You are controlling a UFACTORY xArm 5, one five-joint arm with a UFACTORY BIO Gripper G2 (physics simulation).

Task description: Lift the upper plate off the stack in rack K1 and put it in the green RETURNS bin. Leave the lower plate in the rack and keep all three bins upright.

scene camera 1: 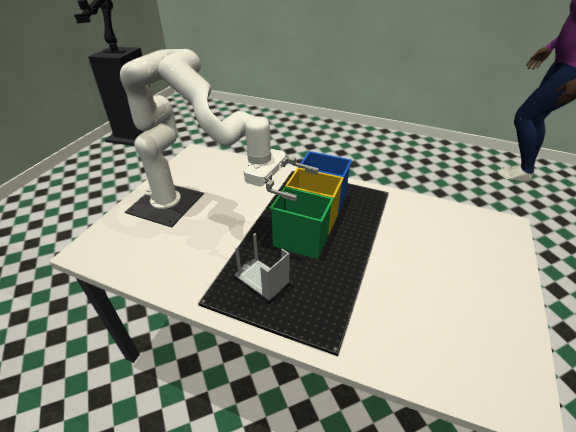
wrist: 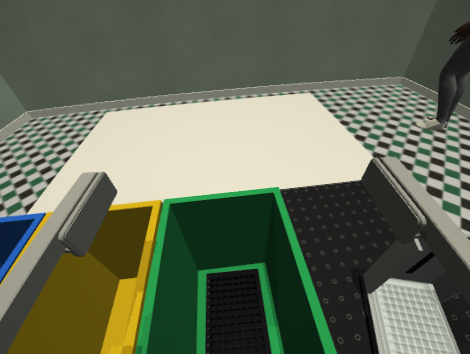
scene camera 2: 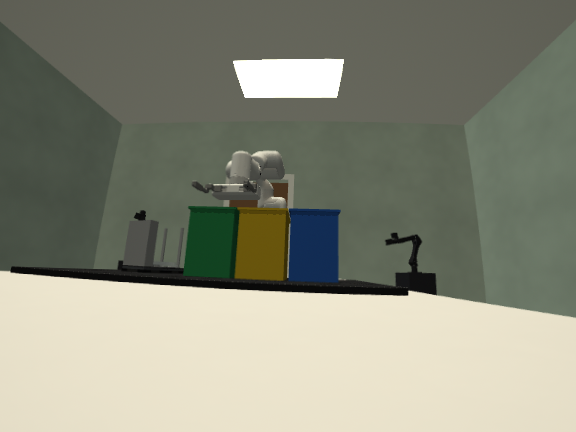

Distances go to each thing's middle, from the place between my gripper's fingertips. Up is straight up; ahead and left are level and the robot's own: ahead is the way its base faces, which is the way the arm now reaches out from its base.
Labels:
I see the green returns bin [scene camera 2: 211, 248] 20 mm behind my hand, 20 mm to the left of it and 180 mm below it. The rest, counted from my hand: blue bin [scene camera 2: 313, 257] 10 mm ahead, 280 mm to the left, 180 mm below; then yellow bin [scene camera 2: 262, 247] 150 mm to the left, 180 mm below.

